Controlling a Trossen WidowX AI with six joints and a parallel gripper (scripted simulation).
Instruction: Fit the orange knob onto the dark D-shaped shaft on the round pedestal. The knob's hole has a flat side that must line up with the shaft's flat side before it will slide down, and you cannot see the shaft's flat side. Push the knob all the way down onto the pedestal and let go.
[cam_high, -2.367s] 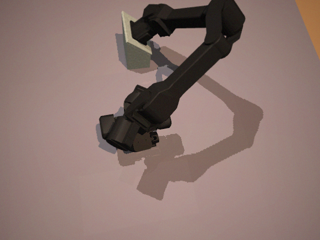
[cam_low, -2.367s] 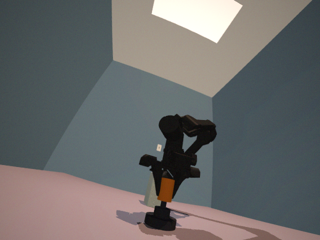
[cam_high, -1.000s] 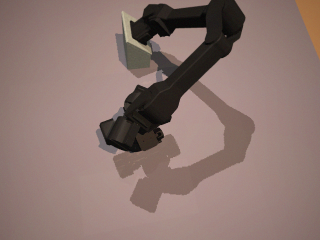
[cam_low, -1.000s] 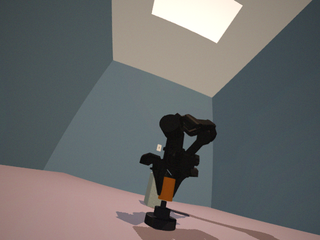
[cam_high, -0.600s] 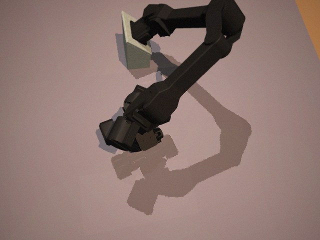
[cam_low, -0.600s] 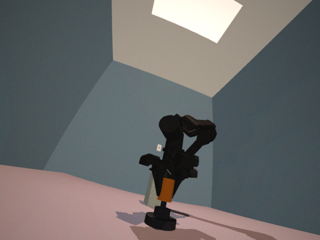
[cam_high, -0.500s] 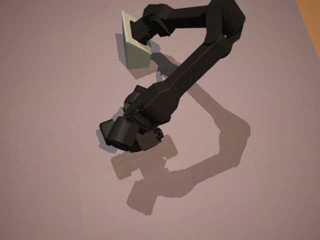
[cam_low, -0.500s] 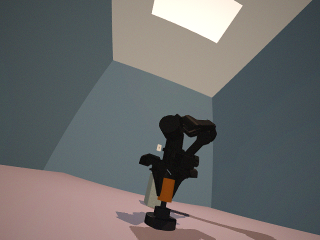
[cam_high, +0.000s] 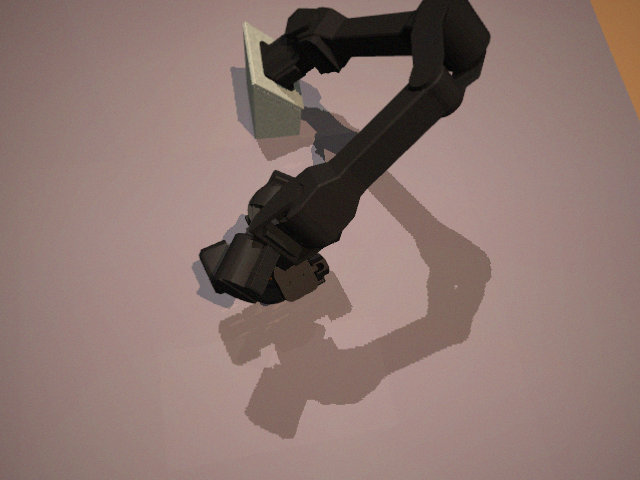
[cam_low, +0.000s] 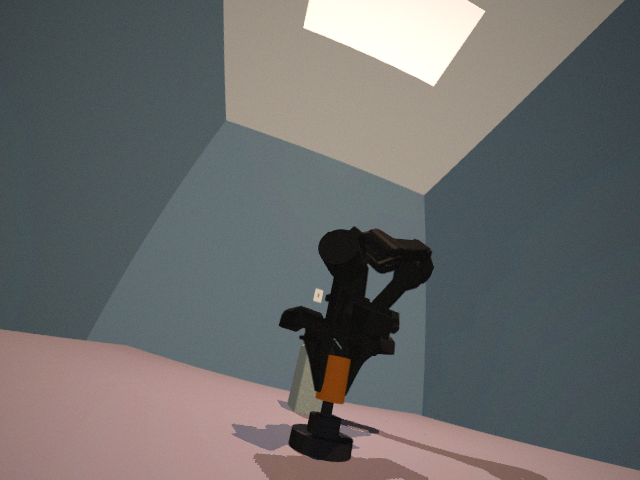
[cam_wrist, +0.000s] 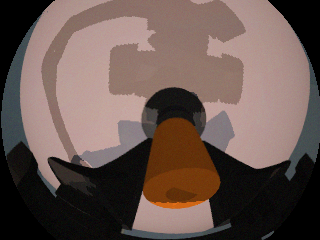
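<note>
My gripper tip is now 2 cm below the orange knob. From my gripper tip the other things lie so: round pedestal 4 cm below.
</note>
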